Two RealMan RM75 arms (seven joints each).
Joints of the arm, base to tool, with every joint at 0 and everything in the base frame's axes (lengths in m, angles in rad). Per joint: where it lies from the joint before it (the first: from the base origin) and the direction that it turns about. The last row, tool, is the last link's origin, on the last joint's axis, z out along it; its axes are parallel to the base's.
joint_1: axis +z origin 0 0 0.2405
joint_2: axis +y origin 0 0 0
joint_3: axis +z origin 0 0 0.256
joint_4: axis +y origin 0 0 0
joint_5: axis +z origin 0 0 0.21
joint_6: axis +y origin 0 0 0
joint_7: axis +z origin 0 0 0.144
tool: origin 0 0 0
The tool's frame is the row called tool.
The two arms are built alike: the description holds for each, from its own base.
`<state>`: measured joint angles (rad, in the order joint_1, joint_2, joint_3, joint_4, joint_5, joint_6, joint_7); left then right.
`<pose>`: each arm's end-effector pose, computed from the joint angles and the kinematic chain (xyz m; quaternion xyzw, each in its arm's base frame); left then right.
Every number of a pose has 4 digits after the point. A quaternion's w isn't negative.
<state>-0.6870 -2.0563 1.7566 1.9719 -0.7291 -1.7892 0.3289 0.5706 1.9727 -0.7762 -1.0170 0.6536 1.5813 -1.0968</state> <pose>-0.0293 0.2629 -0.0064 -0.9797 -0.0772 0.1458 0.1141 0.2877 0.3565 0.0800 -0.9050 0.3847 -0.0379 0.1776</pose>
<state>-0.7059 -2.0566 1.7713 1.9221 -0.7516 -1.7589 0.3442 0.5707 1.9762 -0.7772 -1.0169 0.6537 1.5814 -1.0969</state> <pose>-0.0275 0.2653 -0.0152 -0.9819 -0.0717 0.1453 0.0980 0.2872 0.3562 0.0783 -0.9054 0.3846 -0.0372 0.1759</pose>
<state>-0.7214 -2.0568 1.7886 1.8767 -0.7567 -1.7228 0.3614 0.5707 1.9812 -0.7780 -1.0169 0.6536 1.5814 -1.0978</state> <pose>-0.0266 0.2691 -0.0233 -0.9830 -0.0653 0.1454 0.0912 0.2865 0.3557 0.0760 -0.9060 0.3843 -0.0363 0.1736</pose>
